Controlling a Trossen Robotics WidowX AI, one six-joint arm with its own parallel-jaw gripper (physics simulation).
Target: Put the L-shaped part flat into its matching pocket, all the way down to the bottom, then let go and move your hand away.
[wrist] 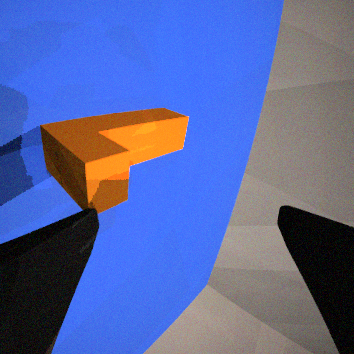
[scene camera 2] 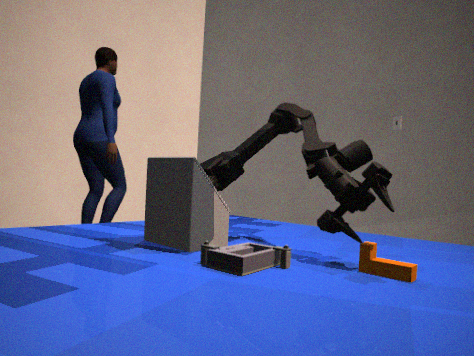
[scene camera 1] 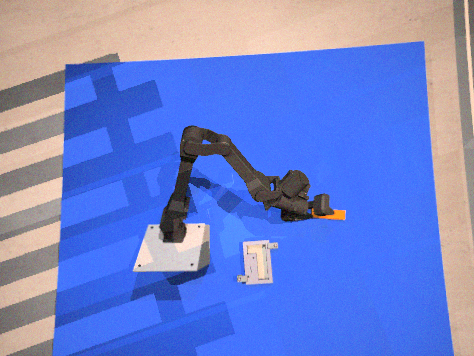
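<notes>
The orange L-shaped part (scene camera 1: 336, 215) (scene camera 2: 390, 266) (wrist: 75, 140) stands on its narrow edge on the blue mat, its long arm along the mat and its short arm pointing up. My gripper (scene camera 1: 320, 212) (scene camera 2: 377, 226) (wrist: 189, 217) is open wide, tilted, with nothing between its fingers. In scene camera 2, one fingertip is at the top of the short arm and the other is higher up. In the wrist view the left fingertip overlaps the part's lower corner; contact cannot be told. The grey fixture (scene camera 1: 251, 270) (scene camera 2: 227, 262) lies on the mat, its L-shaped pocket (scene camera 1: 262, 262) empty.
The fixture has a small tab at each of two opposite corners. The arm's base block (scene camera 1: 200, 240) (scene camera 2: 170, 200) stands to the left of the fixture. The blue mat (scene camera 1: 350, 125) (scene camera 2: 250, 315) (wrist: 210, 65) lies under everything. A person (scene camera 2: 97, 115) in blue stands behind the base.
</notes>
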